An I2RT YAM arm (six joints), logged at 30 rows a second.
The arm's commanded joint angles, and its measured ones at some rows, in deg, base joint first. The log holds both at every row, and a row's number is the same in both.
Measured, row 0: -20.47 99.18 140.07 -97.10 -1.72 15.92
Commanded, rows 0 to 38: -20.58 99.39 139.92 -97.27 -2.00 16.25; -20.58 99.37 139.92 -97.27 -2.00 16.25; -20.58 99.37 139.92 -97.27 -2.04 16.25; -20.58 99.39 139.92 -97.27 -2.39 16.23; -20.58 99.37 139.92 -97.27 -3.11 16.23; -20.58 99.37 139.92 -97.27 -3.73 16.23; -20.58 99.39 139.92 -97.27 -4.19 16.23; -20.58 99.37 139.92 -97.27 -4.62 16.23; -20.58 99.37 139.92 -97.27 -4.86 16.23; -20.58 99.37 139.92 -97.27 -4.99 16.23; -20.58 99.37 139.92 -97.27 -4.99 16.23; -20.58 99.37 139.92 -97.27 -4.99 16.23; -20.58 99.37 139.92 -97.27 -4.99 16.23; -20.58 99.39 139.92 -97.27 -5.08 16.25; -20.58 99.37 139.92 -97.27 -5.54 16.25; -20.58 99.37 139.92 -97.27 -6.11 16.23; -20.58 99.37 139.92 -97.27 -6.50 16.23; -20.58 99.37 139.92 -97.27 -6.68 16.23; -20.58 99.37 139.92 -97.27 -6.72 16.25; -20.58 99.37 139.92 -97.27 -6.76 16.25; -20.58 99.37 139.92 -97.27 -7.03 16.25; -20.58 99.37 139.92 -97.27 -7.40 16.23; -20.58 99.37 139.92 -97.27 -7.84 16.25; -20.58 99.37 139.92 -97.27 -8.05 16.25; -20.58 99.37 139.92 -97.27 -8.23 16.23; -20.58 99.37 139.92 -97.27 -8.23 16.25; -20.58 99.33 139.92 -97.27 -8.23 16.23; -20.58 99.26 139.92 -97.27 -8.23 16.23; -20.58 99.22 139.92 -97.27 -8.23 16.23; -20.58 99.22 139.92 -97.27 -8.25 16.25; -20.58 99.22 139.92 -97.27 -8.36 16.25; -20.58 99.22 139.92 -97.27 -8.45 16.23; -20.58 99.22 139.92 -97.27 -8.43 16.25; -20.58 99.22 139.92 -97.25 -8.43 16.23; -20.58 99.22 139.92 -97.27 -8.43 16.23; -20.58 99.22 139.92 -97.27 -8.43 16.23; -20.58 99.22 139.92 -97.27 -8.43 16.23; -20.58 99.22 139.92 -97.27 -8.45 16.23; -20.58 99.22 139.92 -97.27 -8.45 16.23
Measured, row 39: -20.47 99.18 140.07 -97.10 -7.97 15.92
